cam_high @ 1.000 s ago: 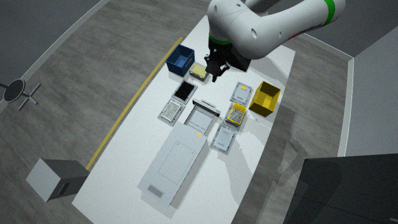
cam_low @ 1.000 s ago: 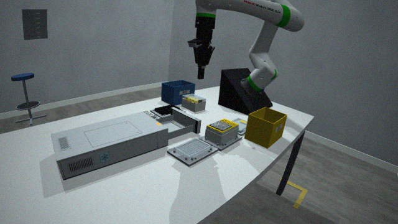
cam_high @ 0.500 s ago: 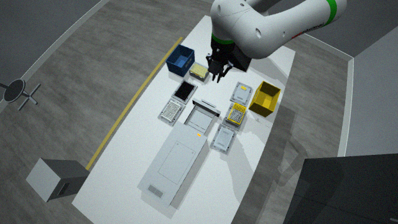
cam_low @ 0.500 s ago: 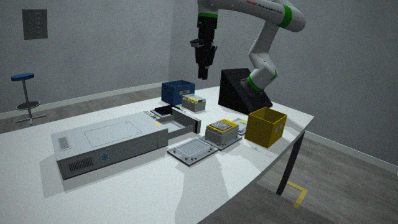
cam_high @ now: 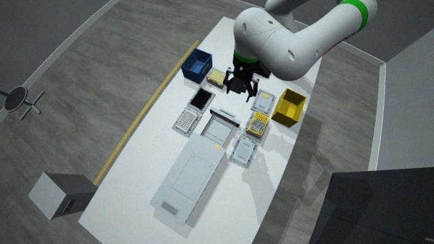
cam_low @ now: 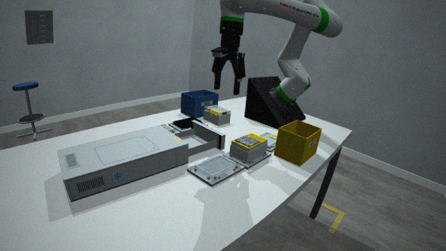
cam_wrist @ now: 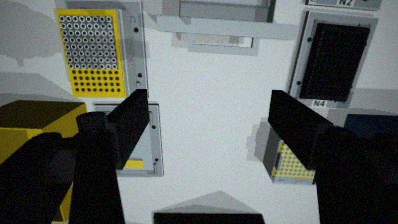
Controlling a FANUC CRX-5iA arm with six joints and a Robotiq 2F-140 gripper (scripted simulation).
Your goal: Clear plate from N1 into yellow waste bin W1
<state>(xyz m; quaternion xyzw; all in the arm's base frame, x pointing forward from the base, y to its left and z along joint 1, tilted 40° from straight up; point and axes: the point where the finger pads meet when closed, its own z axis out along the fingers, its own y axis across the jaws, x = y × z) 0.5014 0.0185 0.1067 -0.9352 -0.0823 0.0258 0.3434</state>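
The clear plate is 170 mm ahead of my hand, 180 mm to the left of it and 230 mm below it. The rest, counted from my hand: drawer: 180 mm ahead, 10 mm to the right, 200 mm below; yellow-topped tip box: 10 mm behind, 160 mm to the left, 190 mm below; black plate: 40 mm ahead, 220 mm to the right, 220 mm below.
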